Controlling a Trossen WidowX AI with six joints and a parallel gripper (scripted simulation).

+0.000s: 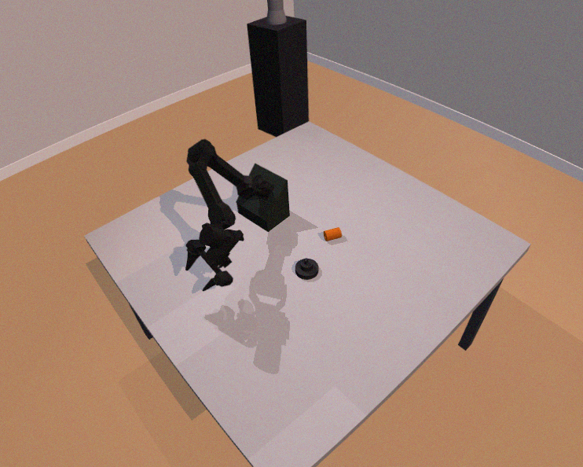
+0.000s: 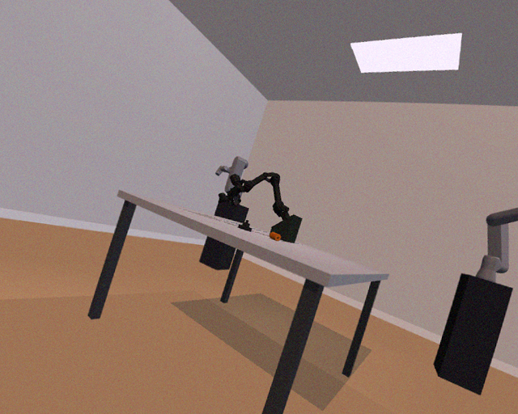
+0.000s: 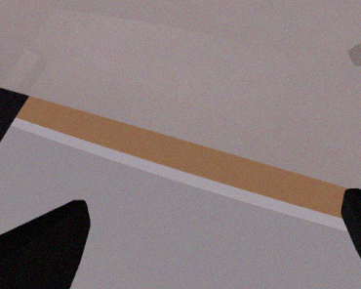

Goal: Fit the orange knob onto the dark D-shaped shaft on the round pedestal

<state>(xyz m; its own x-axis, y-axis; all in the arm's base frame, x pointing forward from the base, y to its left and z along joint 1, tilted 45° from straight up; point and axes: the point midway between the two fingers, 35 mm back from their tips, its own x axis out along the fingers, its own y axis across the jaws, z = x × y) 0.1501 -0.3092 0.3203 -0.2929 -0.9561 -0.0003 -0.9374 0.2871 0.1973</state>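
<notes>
The orange knob lies 540 mm to the left of my gripper tip, 150 mm ahead of it and 100 mm below it. From my gripper tip the other things lie so: round dark pedestal 340 mm to the left, 180 mm ahead, 90 mm below.
</notes>
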